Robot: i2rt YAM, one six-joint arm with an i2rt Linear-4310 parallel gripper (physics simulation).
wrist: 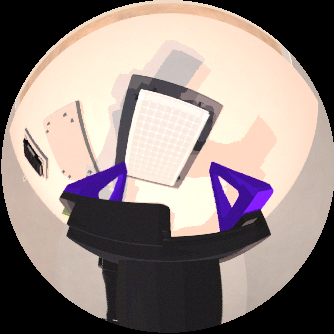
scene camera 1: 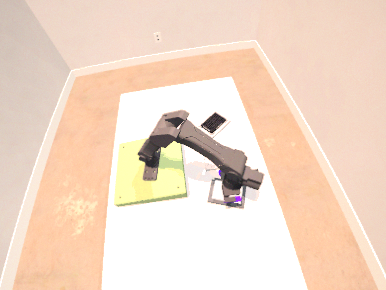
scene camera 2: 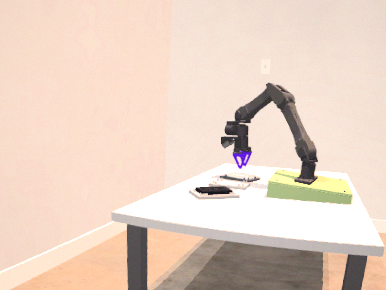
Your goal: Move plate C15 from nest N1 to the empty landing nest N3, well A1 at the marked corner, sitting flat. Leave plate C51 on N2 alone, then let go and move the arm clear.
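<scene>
A white plate (scene camera 1: 218, 191) (scene camera 2: 243, 176) (wrist: 167, 137) sits in a dark-framed nest (scene camera 1: 220, 203) (wrist: 127, 107). A black plate (scene camera 1: 215, 123) (scene camera 2: 214, 190) (wrist: 33, 156) sits in a pale nest (scene camera 2: 215, 195). An empty pale nest (scene camera 2: 230, 184) (wrist: 70, 140) with small corner posts lies between them; the arm mostly hides it in scene camera 1. No plate or nest labels are readable. My gripper (scene camera 1: 229, 186) (scene camera 2: 242, 166) (wrist: 167, 165) is open and empty, pointing down above the white plate, clearly apart from it. In the wrist view the plate looks slightly rotated relative to the fingers.
The arm (scene camera 1: 212, 147) (scene camera 2: 295, 120) stands on a yellow-green block (scene camera 1: 130, 190) (scene camera 2: 310, 193) and reaches across the white table (scene camera 1: 150, 240) (scene camera 2: 225, 215). The black plate's nest stands on the far side of the empty nest from the white plate. Walls surround the table beyond strips of floor.
</scene>
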